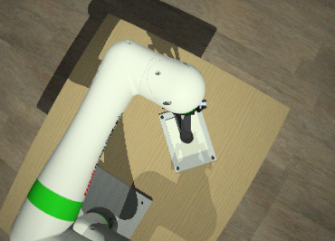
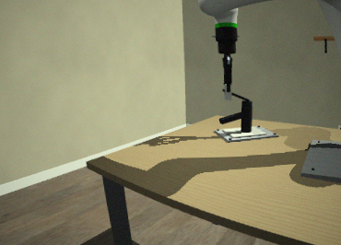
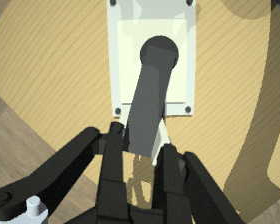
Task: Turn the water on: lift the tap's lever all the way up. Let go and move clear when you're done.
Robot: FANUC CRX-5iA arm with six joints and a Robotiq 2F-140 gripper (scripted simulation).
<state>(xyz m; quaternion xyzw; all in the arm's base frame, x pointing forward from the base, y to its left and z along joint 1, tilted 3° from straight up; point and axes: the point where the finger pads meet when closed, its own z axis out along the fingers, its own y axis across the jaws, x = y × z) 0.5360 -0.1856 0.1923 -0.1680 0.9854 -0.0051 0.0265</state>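
The lever lies 30 mm behind my hand, 10 mm to the right of it and 10 mm below it. The rest, counted from my hand: black tap (60 mm behind, 20 mm to the right, 80 mm below).
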